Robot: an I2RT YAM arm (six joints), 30 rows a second.
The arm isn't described. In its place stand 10 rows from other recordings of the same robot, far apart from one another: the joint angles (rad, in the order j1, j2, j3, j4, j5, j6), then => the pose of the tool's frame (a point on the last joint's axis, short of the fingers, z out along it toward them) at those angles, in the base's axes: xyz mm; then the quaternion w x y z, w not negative.
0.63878, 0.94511, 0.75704, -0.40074, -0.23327, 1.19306 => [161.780, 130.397, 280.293, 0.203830, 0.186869, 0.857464, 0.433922]
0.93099, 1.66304, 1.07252, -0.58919, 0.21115, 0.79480 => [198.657, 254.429, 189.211, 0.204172, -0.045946, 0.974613, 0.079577]
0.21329, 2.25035, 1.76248, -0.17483, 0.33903, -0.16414 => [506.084, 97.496, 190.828, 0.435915, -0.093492, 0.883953, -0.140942]
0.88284, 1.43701, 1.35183, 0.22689, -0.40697, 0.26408 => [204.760, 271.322, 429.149, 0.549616, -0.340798, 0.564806, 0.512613]
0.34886, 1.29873, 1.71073, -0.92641, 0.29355, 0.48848 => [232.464, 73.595, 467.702, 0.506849, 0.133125, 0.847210, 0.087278]
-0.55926, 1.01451, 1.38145, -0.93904, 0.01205, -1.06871 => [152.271, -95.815, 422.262, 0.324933, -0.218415, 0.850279, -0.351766]
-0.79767, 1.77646, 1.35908, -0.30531, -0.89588, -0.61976 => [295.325, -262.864, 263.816, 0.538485, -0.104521, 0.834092, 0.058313]
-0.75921, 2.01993, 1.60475, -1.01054, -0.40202, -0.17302 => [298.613, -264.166, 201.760, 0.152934, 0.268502, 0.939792, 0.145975]
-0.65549, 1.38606, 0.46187, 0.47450, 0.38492, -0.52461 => [200.630, -171.127, 167.107, 0.343464, 0.155837, 0.822894, -0.424962]
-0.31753, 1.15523, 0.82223, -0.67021, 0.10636, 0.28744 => [211.040, -73.336, 239.406, 0.278804, 0.299781, 0.910686, -0.055229]
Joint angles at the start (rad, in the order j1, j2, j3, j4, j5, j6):
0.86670 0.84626 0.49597 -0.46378 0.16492 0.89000
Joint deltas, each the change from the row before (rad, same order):
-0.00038 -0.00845 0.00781 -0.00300 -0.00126 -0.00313
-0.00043 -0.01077 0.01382 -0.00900 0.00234 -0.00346
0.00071 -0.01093 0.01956 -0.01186 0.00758 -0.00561
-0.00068 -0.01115 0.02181 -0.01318 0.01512 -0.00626
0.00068 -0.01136 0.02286 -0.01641 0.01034 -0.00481
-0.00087 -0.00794 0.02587 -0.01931 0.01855 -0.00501
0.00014 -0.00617 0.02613 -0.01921 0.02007 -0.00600
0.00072 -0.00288 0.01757 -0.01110 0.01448 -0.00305
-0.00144 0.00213 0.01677 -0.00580 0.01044 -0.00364
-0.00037 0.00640 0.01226 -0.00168 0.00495 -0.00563
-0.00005 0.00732 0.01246 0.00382 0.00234 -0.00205
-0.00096 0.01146 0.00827 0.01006 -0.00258 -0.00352
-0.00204 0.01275 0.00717 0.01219 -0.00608 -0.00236
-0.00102 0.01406 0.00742 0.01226 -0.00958 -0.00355
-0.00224 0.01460 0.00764 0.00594 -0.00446 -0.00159
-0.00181 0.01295 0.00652 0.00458 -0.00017 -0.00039
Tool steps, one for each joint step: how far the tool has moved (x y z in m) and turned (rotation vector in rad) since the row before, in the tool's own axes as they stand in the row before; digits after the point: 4 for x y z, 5 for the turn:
-0.0018 0.0015 -0.0027 -0.01075 -0.00745 -0.00069
-0.0029 0.0022 -0.0041 -0.01019 -0.01175 -0.00060
-0.0039 0.0031 -0.0052 -0.00972 -0.01720 -0.00295
-0.0047 0.0030 -0.0057 -0.00485 -0.02440 -0.00224
-0.0044 0.0031 -0.0060 -0.00707 -0.01885 -0.00183
-0.0051 0.0029 -0.0060 0.00177 -0.02374 -0.00145
-0.0051 0.0029 -0.0058 0.00337 -0.02346 -0.00313
-0.0035 0.0020 -0.0037 0.00222 -0.01653 -0.00123
-0.0036 0.0022 -0.0025 0.00136 -0.01417 -0.00051
-0.0024 0.0020 -0.0009 0.00050 -0.00656 -0.00431
-0.0027 0.0026 -0.0007 -0.00486 -0.00752 0.00036
-0.0020 0.0025 0.0010 -0.00603 -0.00296 -0.00112
-0.0018 0.0024 0.0015 -0.00749 -0.00074 0.00057
-0.0016 0.0027 0.0018 -0.00980 0.00295 -0.00152
-0.0014 0.0019 0.0020 -0.00083 0.00287 -0.00053
-0.0012 0.0015 0.0018 0.00238 0.00046 0.00022

